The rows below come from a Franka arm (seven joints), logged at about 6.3 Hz.
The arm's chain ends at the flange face. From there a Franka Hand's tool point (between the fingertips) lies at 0.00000 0.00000 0.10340 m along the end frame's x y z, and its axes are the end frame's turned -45 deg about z.
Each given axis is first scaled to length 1.
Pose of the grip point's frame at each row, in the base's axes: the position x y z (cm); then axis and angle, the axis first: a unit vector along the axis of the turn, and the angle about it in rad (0 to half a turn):
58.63 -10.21 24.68 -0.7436 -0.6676 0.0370 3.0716
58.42 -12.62 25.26 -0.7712 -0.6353 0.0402 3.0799
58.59 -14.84 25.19 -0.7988 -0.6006 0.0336 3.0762
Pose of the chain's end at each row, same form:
59.68 -10.24 34.97 -0.9421 -0.3321 0.0476 3.1052
59.47 -12.58 35.55 -0.9553 -0.2917 0.0489 3.1154
59.55 -14.96 35.48 -0.9675 -0.2491 0.0435 3.1069

